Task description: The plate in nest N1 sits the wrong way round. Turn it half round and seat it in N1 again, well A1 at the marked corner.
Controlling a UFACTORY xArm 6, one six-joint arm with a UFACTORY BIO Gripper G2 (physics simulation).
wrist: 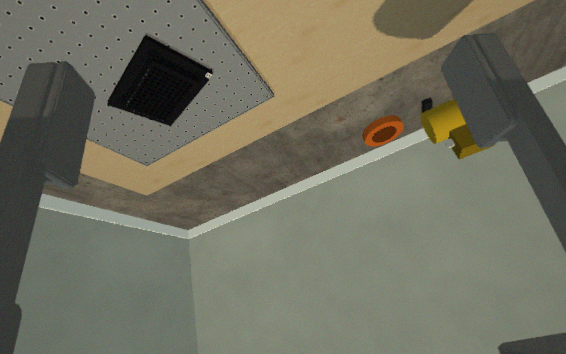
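A black plate (pixel 162 85) with a fine grid of wells sits in a black nest on the perforated grey board, upper left in the wrist view. The plate and nest are both black and hard to tell apart. A small white mark shows at the nest's right corner. Which corner holds well A1 is too small to tell. My gripper (pixel 272 105) is wide open and empty, one finger at the left and one at the right of the view. It is well away from the plate.
The grey perforated board (pixel 235 92) lies on a wooden table top (pixel 310 90). Beyond the table edge, an orange ring (pixel 368 136) and a yellow object (pixel 442 121), partly hidden by the right finger, show near the wall. A dark shadow falls on the wood at the top.
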